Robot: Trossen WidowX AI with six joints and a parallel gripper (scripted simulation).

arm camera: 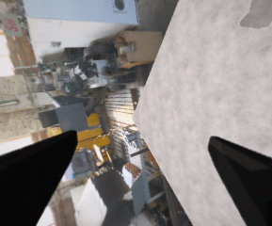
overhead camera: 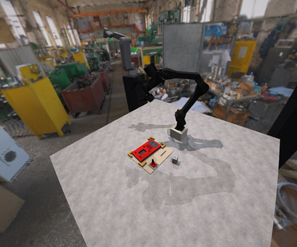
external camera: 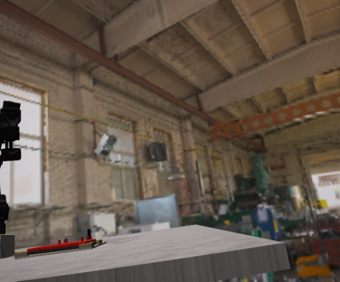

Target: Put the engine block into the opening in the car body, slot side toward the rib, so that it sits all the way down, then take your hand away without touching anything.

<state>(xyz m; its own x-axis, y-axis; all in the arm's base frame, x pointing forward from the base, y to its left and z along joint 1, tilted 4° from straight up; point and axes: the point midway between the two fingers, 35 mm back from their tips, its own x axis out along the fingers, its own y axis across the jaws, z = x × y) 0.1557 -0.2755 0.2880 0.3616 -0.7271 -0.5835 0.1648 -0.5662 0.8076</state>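
Now: gripper tip 360 mm to the right of the grey engine block, 340 mm above it and 90 mm short of it. Also, from my gripper tip: beige base plate 360 mm below, 170 mm to the left, 120 mm ahead.
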